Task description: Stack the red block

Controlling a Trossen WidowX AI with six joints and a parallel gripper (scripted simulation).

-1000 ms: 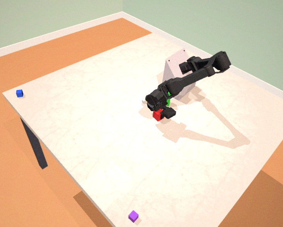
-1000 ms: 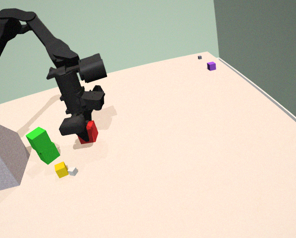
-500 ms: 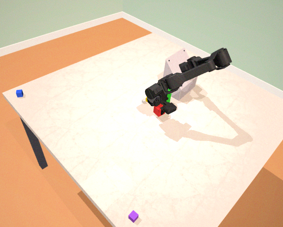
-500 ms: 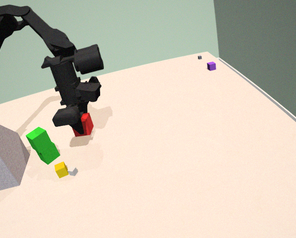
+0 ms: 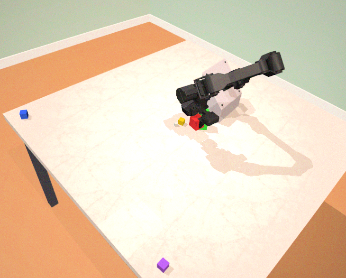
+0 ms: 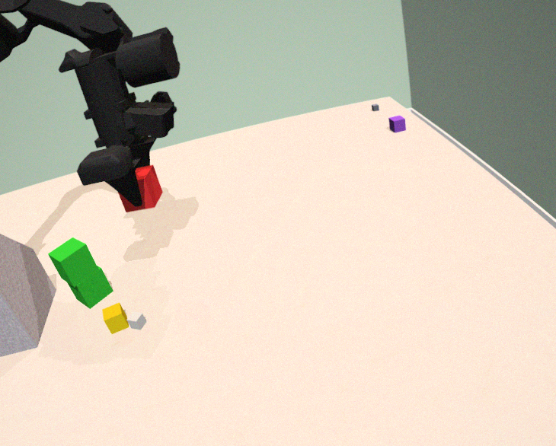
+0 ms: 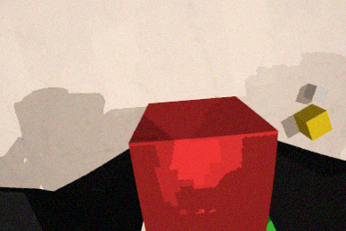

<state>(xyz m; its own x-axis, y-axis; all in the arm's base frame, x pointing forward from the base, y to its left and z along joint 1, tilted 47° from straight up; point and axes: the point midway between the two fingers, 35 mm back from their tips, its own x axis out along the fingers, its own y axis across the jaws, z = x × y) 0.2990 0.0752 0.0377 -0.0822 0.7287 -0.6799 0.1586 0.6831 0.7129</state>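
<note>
Now: gripper tip 60 mm past the yellow block, 130 mm to the left of it and 100 mm above it. The rest, counted from my gripper tip: small white block (30 mm behind, 140 mm to the right, 110 mm below); then red block (20 mm above); then purple block (490 mm ahead, 300 mm to the left, 100 mm below).
</note>
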